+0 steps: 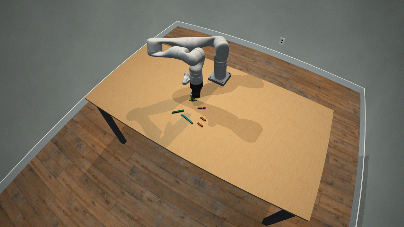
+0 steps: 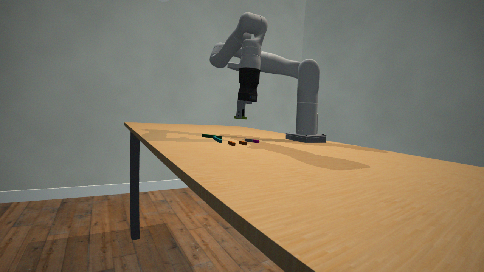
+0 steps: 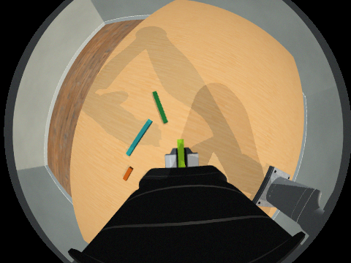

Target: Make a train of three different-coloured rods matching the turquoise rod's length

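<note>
The grey rod is 10 cm below my hand, 4 cm to the left of it and 2 cm behind it. Also, from my hand: lime rod (2 cm below); turquoise rod (10 cm below, 10 cm ahead, 1 cm to the left); magenta rod (10 cm below, 6 cm to the left, 3 cm behind).
</note>
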